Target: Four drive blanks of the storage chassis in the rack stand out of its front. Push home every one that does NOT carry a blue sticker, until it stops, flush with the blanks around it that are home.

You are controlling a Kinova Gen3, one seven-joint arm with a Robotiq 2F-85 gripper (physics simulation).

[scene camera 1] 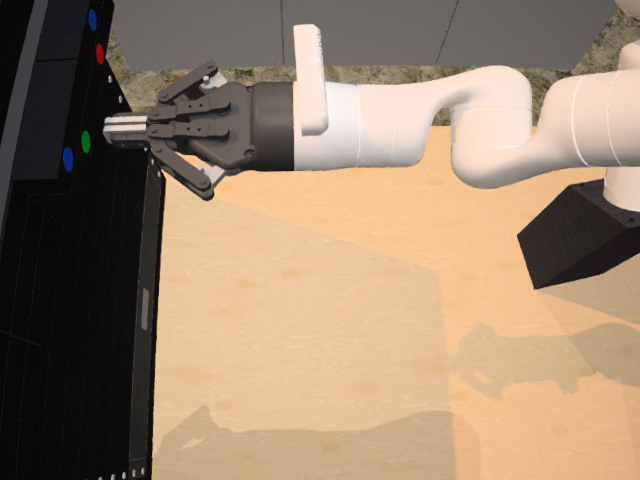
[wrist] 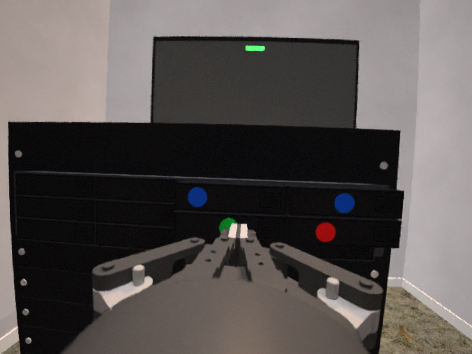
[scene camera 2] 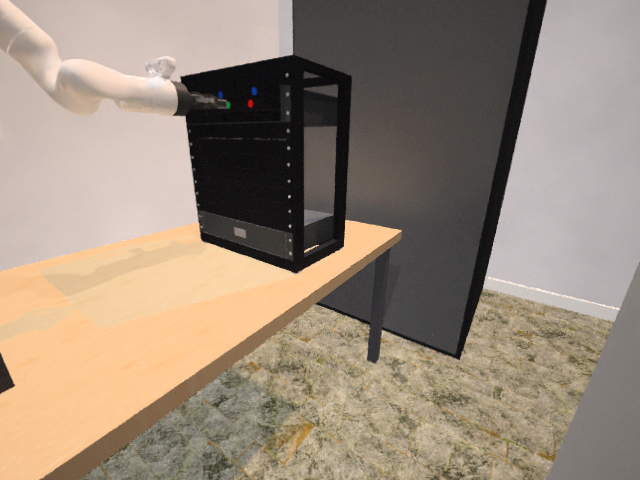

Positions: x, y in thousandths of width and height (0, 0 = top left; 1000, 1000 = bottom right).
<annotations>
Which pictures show the black rack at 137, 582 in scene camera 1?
Scene camera 1, the wrist view and scene camera 2: all of them.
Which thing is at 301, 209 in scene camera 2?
The gripper.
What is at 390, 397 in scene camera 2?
A black rack.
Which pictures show the gripper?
Scene camera 1, the wrist view and scene camera 2: all of them.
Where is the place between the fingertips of the gripper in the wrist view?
505, 662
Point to a black rack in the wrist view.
At 183, 547
</annotations>
